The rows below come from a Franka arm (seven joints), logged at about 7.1 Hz.
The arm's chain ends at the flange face. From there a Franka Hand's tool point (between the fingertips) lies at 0.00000 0.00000 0.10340 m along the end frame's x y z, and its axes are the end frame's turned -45 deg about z.
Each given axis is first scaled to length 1.
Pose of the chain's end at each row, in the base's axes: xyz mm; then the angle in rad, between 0 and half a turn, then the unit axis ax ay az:
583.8 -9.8 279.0 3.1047 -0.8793 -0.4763 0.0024
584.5 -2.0 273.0 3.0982 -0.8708 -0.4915 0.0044
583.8 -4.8 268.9 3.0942 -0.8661 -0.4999 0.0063
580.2 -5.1 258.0 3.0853 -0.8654 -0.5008 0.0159
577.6 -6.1 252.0 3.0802 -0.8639 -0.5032 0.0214
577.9 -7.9 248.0 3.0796 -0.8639 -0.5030 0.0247
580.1 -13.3 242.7 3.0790 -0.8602 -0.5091 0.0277
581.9 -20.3 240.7 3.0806 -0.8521 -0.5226 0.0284
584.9 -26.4 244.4 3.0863 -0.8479 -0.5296 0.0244
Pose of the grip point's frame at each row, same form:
581.5 -6.7 175.7 3.1057 -0.6301 -0.7765 -0.0048
581.5 1.5 169.7 3.0981 -0.6165 -0.7874 -0.0042
580.2 -1.2 165.6 3.0930 -0.6089 -0.7933 -0.0032
574.4 -1.7 154.8 3.0774 -0.6080 -0.7940 0.0039
570.6 -2.8 148.9 3.0685 -0.6057 -0.7957 0.0080
570.3 -4.9 144.9 3.0654 -0.6058 -0.7955 0.0110
571.9 -10.6 139.7 3.0626 -0.6001 -0.7998 0.0136
573.6 -18.0 137.7 3.0635 -0.5874 -0.8091 0.0146
577.6 -24.2 141.3 3.0718 -0.5808 -0.8139 0.0120

